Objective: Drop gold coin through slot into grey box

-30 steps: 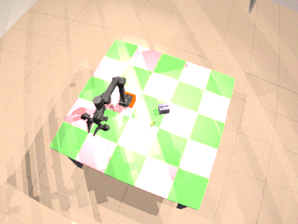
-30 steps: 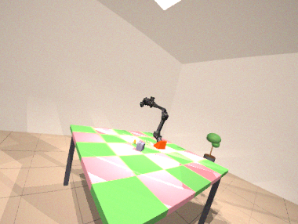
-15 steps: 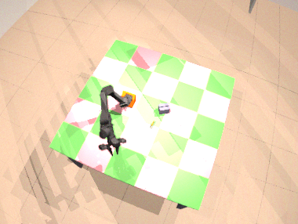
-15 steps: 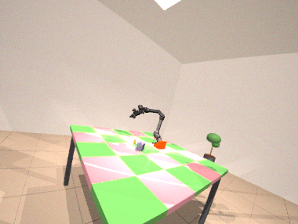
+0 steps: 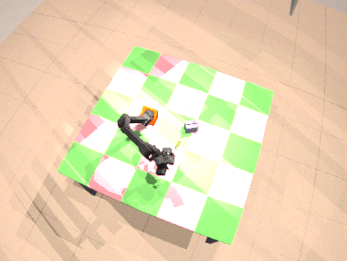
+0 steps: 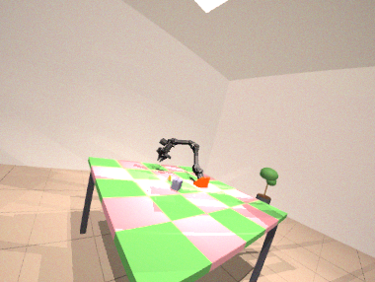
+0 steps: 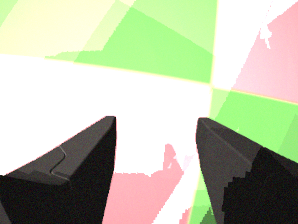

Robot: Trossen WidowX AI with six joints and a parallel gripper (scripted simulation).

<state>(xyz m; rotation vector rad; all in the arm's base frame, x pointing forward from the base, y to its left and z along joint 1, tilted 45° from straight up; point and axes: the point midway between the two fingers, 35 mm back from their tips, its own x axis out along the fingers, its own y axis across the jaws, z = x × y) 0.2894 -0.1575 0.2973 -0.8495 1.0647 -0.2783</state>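
My gripper tip is now 3 cm past the gold coin, 21 cm to the right of it and 9 cm above it.
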